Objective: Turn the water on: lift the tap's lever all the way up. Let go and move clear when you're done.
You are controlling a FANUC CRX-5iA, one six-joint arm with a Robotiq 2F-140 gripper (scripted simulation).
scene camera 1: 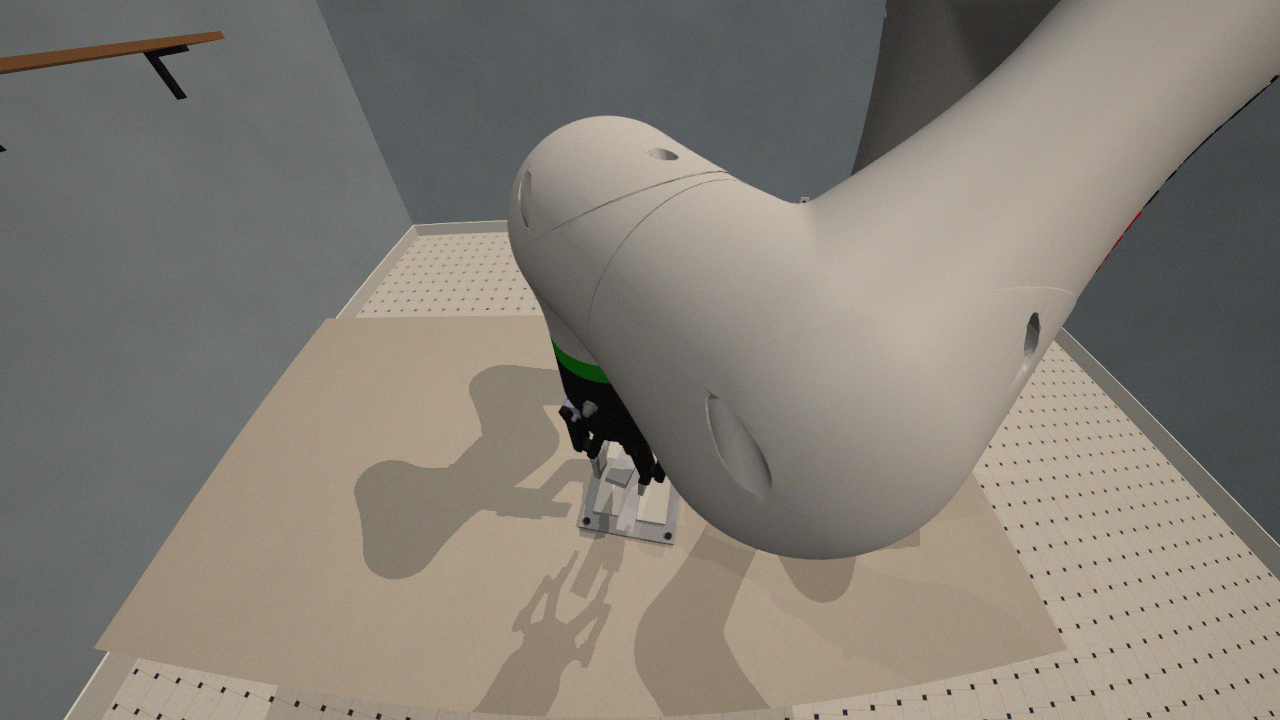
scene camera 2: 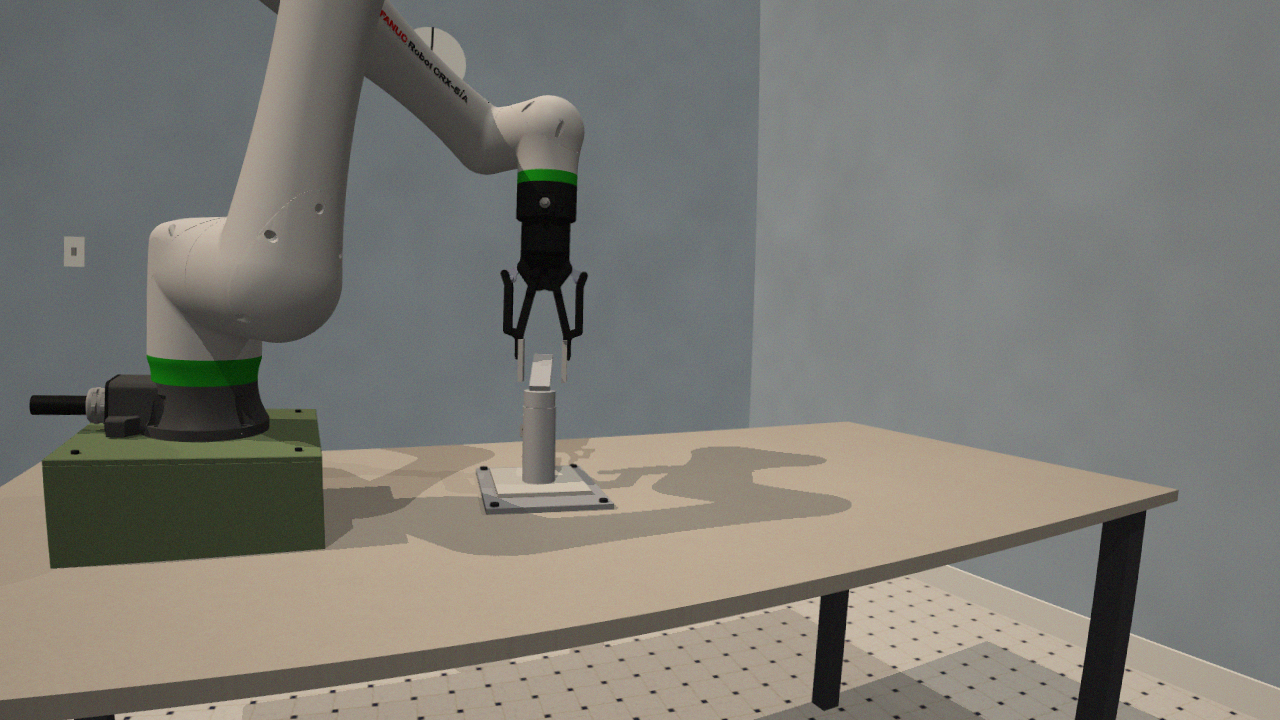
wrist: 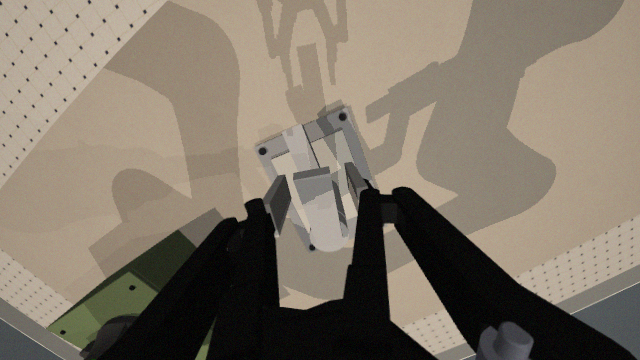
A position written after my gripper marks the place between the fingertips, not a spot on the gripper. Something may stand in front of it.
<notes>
In view: my gripper (scene camera 2: 542, 381) and a lever (scene camera 2: 540, 380).
My gripper is seen too in scene camera 1 (scene camera 1: 621, 478) and in the wrist view (wrist: 317, 181).
</notes>
